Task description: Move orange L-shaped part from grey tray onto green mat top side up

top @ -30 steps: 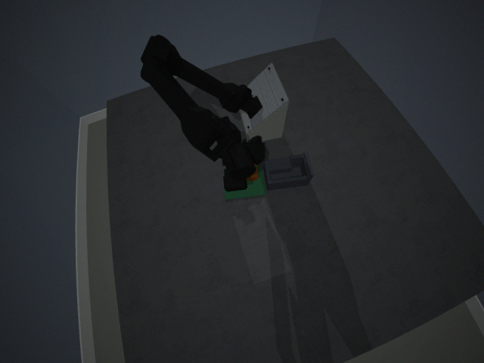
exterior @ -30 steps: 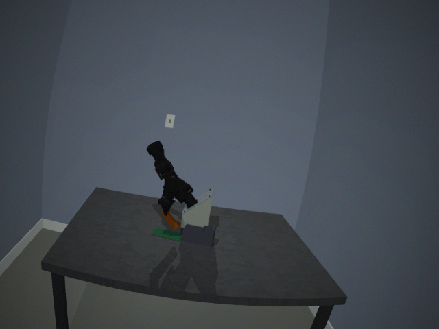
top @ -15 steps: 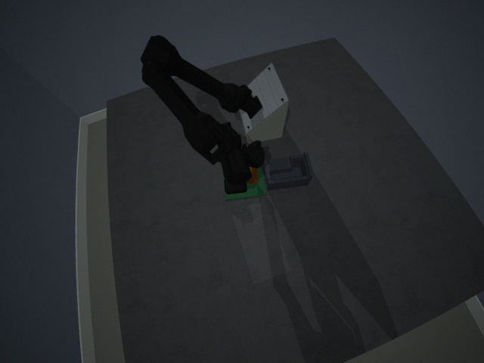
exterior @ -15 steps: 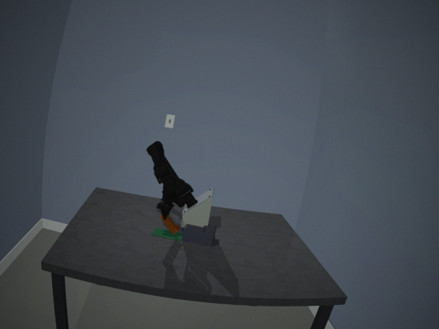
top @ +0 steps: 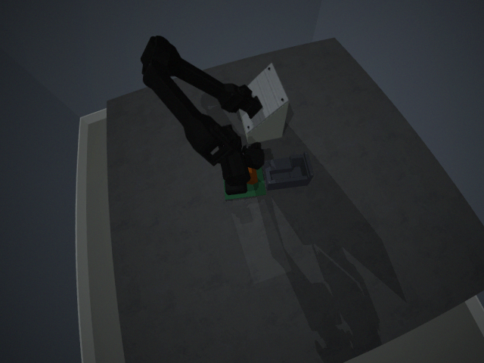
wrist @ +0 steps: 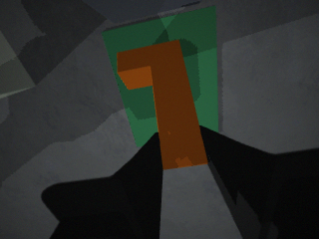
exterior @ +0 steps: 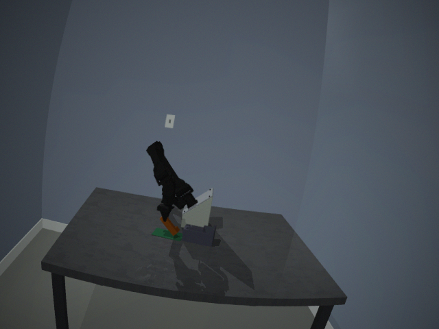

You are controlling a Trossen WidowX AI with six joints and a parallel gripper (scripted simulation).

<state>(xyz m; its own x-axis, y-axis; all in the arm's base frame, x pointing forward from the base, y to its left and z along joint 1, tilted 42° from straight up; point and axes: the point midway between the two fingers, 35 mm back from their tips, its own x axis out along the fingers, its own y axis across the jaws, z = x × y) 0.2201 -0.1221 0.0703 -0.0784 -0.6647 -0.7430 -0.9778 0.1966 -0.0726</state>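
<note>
Now: gripper tip 4 cm to the right of the orange L-shaped part, 3 cm above it and 1 cm past it. Also, from my gripper tip: green mat (9 cm below, 2 cm to the left).
</note>
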